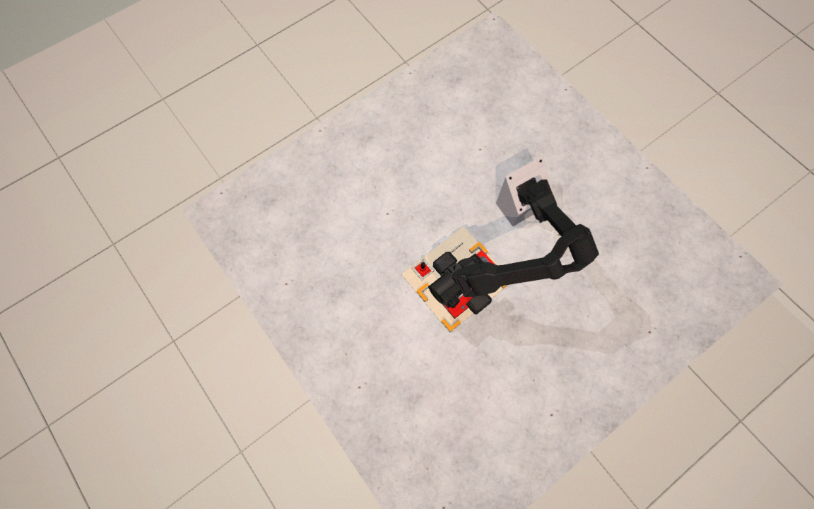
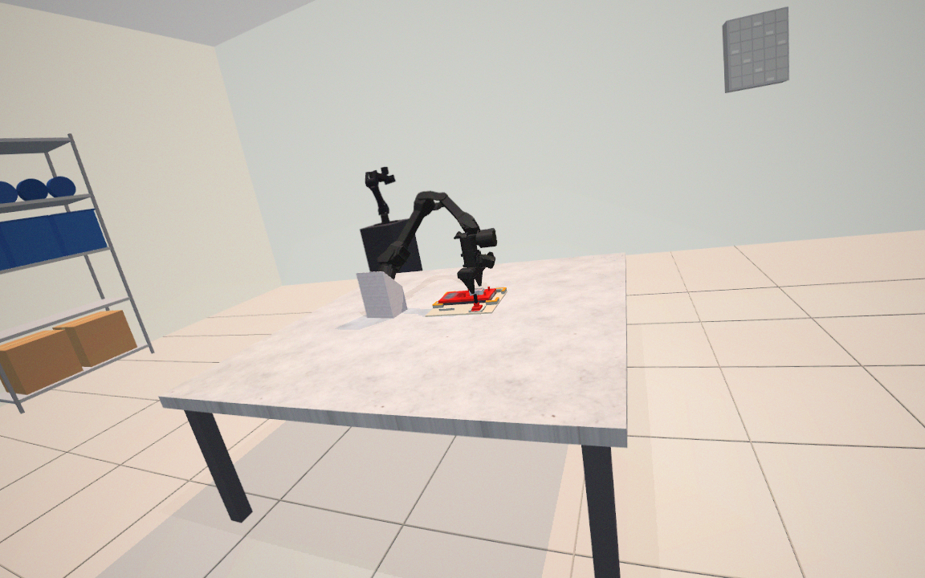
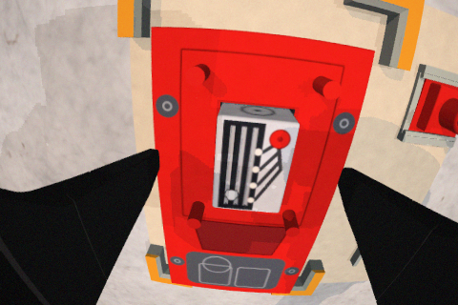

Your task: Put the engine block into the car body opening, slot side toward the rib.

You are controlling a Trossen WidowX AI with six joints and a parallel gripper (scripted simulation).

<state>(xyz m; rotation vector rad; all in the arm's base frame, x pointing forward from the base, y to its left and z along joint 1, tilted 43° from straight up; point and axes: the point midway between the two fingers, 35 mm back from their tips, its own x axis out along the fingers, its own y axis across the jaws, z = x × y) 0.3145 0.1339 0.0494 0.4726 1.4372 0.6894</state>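
Now: gripper tip 2 cm above the engine block.
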